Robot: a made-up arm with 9 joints. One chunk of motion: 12 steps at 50 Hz.
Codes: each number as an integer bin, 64 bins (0 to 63) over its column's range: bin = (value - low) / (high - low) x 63, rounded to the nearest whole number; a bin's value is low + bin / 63 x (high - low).
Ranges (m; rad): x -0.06..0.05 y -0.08..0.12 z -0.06..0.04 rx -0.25..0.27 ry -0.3..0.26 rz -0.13..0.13
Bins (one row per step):
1: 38 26 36 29 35 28
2: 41 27 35 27 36 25
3: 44 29 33 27 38 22
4: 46 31 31 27 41 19
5: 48 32 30 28 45 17
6: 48 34 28 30 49 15
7: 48 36 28 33 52 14
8: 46 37 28 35 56 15
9: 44 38 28 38 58 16
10: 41 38 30 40 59 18
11: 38 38 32 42 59 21
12: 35 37 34 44 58 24
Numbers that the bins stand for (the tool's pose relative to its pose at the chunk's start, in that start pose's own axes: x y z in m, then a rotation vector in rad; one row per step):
1: 0.0063 0.0025 -0.0029 -0.0106 0.0111 -0.0144
2: 0.0116 0.0057 -0.0044 -0.0271 0.0200 -0.0268
3: 0.0168 0.0121 -0.0076 -0.0271 0.0378 -0.0392
4: 0.0203 0.0184 -0.0108 -0.0271 0.0644 -0.0516
5: 0.0238 0.0216 -0.0124 -0.0189 0.1000 -0.0598
6: 0.0238 0.0279 -0.0156 -0.0024 0.1356 -0.0681
7: 0.0238 0.0343 -0.0156 0.0224 0.1622 -0.0722
8: 0.0203 0.0375 -0.0156 0.0389 0.1978 -0.0681
9: 0.0168 0.0406 -0.0156 0.0637 0.2156 -0.0640
10: 0.0116 0.0406 -0.0124 0.0802 0.2244 -0.0557
11: 0.0063 0.0406 -0.0092 0.0967 0.2244 -0.0433
12: 0.0011 0.0375 -0.0060 0.1132 0.2156 -0.0310

